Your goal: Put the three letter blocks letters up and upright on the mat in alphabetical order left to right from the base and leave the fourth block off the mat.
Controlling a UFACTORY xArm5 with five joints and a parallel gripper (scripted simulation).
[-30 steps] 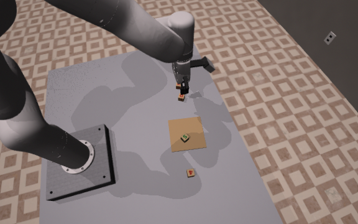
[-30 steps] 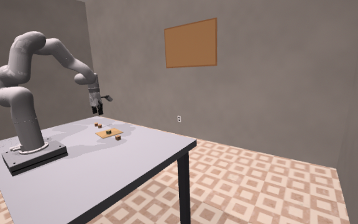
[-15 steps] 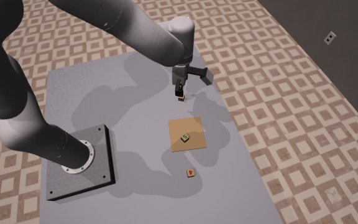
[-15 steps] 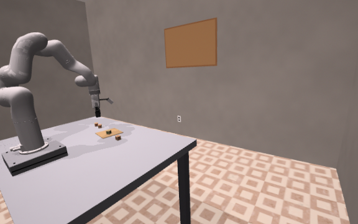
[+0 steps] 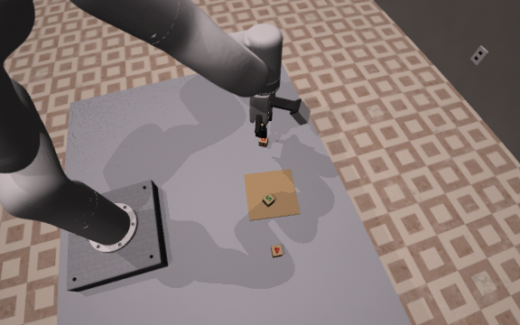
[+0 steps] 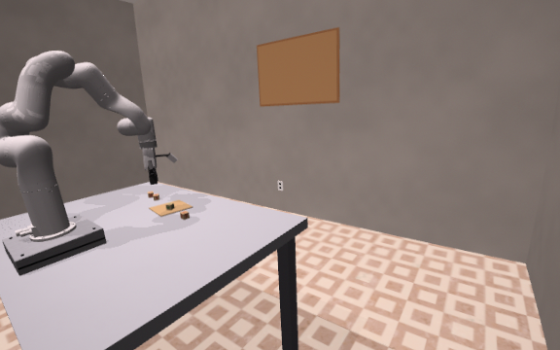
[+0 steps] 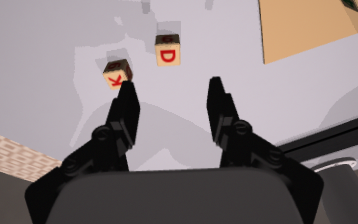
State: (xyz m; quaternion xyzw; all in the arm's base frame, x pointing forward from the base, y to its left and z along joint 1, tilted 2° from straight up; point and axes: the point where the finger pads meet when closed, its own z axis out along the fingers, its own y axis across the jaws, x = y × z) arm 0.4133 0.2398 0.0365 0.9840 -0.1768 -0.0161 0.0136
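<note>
Now: hand 90 mm above the wooden letter block. The rest, counted from my hand: tan mat: 170 mm to the right, 100 mm below.
</note>
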